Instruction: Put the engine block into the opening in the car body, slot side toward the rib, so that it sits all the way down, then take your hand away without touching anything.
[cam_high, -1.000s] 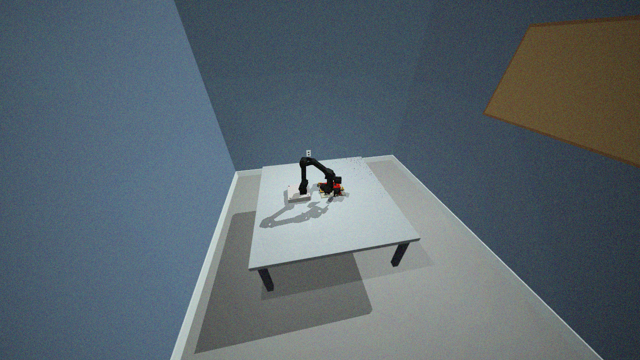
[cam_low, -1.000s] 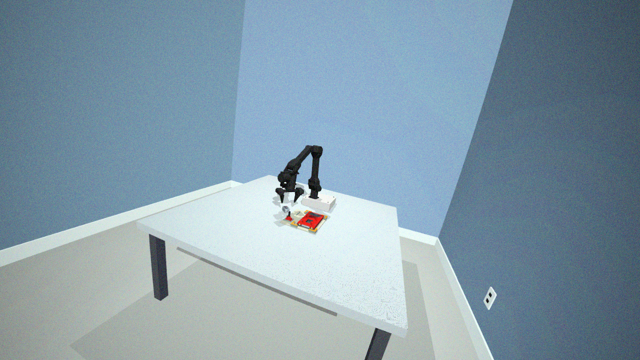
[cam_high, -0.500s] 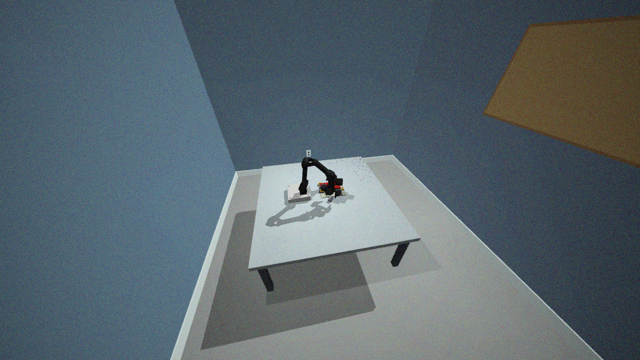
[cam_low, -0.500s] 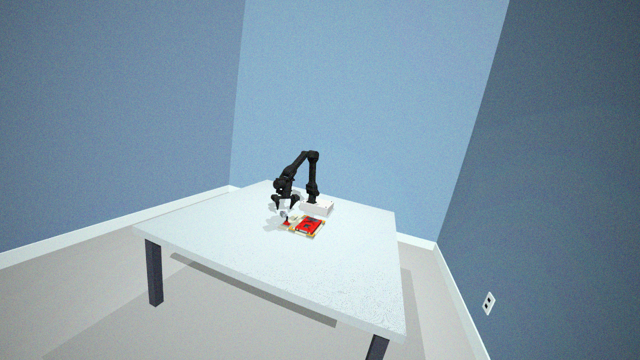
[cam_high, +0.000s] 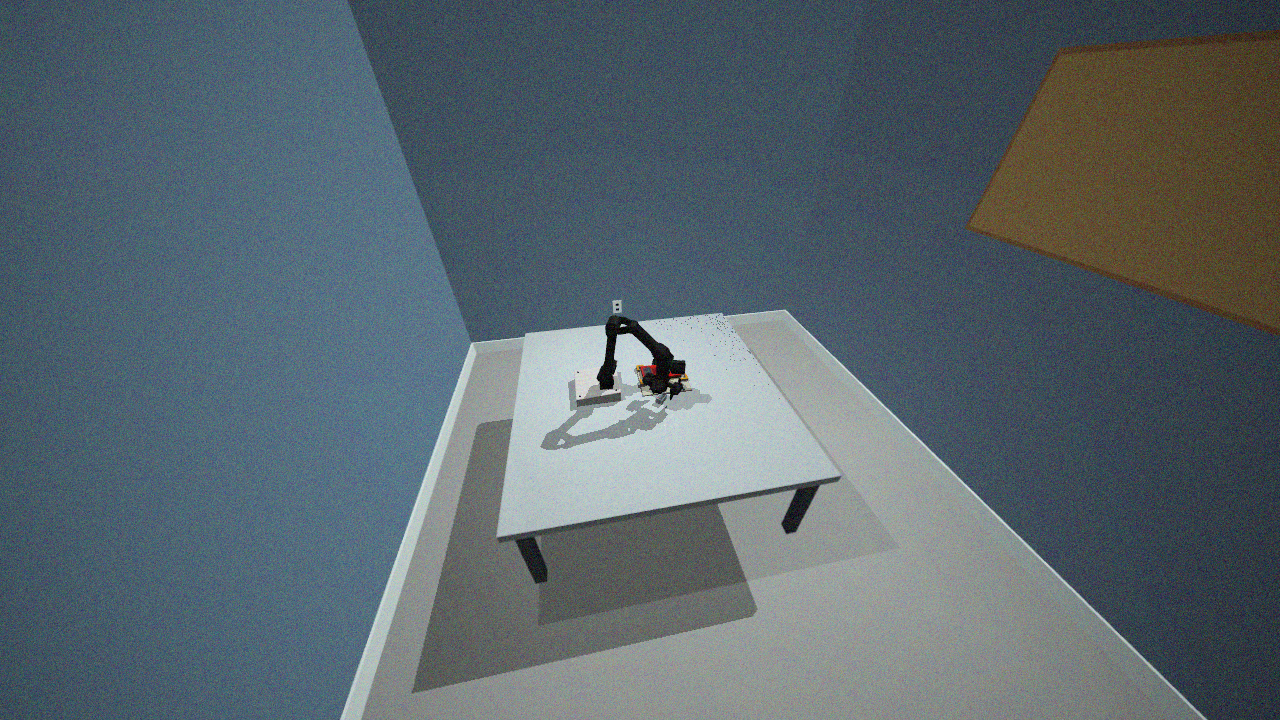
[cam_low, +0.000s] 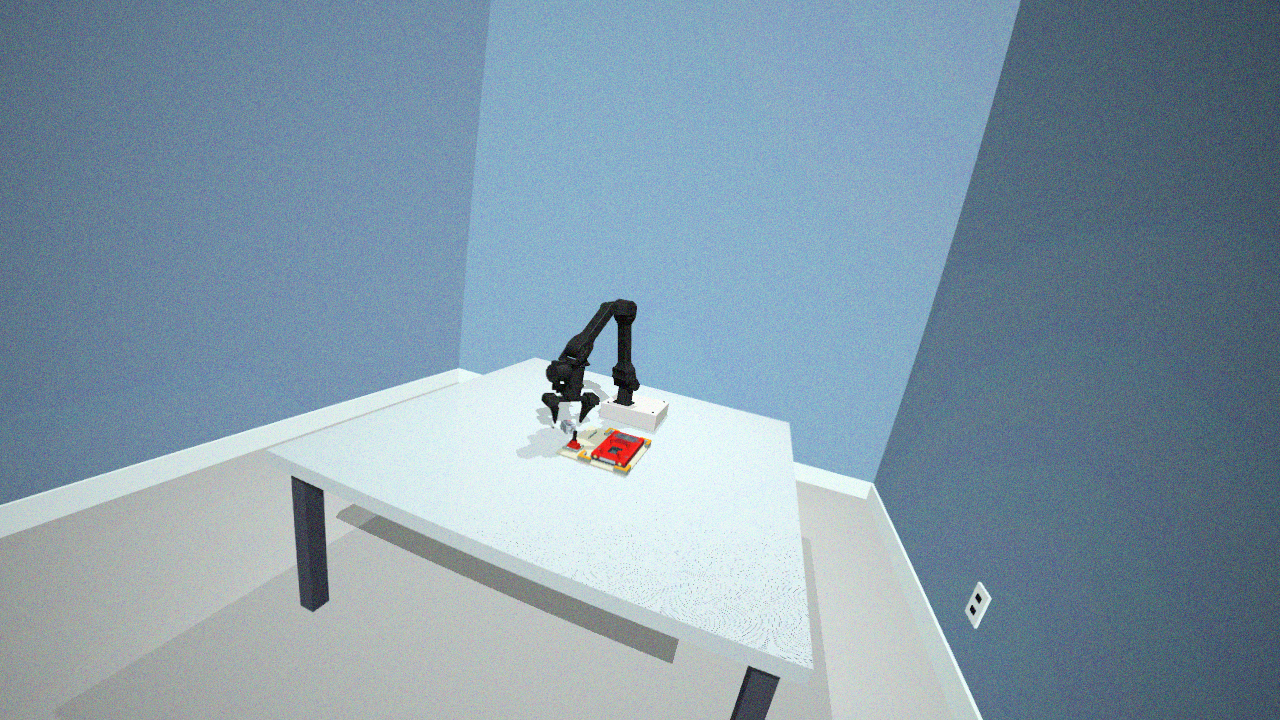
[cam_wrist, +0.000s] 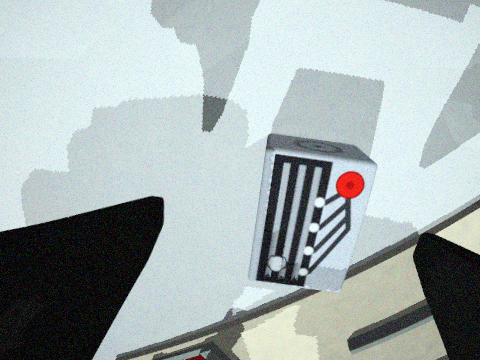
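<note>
The engine block is 20 mm below my gripper tip.
</note>
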